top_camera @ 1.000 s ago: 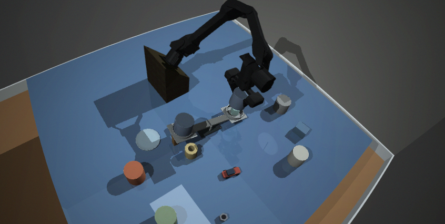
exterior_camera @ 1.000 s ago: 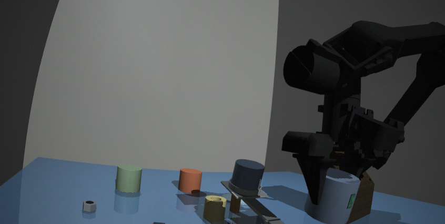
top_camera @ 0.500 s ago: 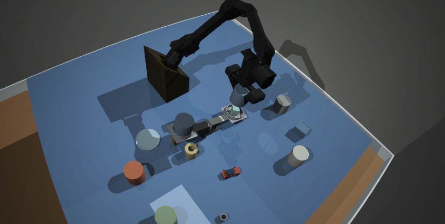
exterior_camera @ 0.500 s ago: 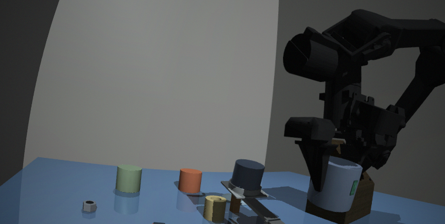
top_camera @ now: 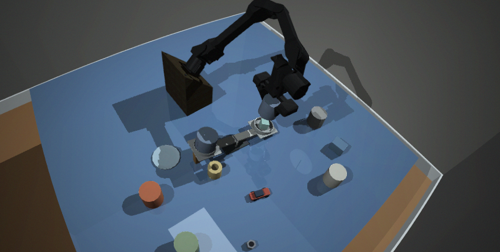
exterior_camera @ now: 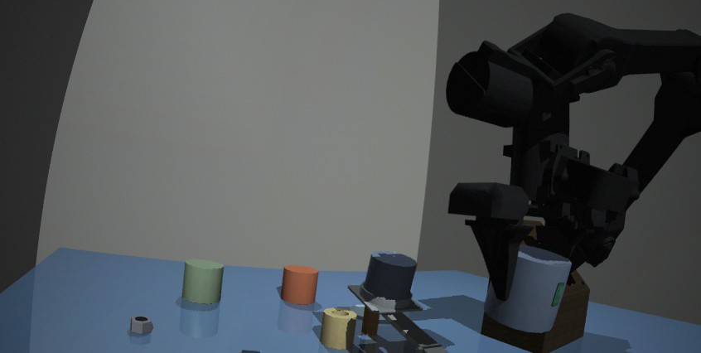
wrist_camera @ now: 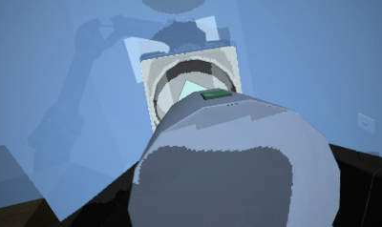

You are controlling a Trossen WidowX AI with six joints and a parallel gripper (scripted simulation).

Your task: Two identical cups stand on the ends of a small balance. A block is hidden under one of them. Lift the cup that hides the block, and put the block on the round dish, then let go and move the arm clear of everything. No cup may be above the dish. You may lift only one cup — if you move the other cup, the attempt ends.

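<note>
My gripper tip is now 2 cm to the right of the blue-grey cup and 1 cm below it. The rest, counted from my gripper tip: pale green block: 10 cm below, 1 cm behind; red toy car: 19 cm to the right, 19 cm ahead, 13 cm below; yellow ring: 27 cm to the right, 11 cm below, 3 cm ahead.
</note>
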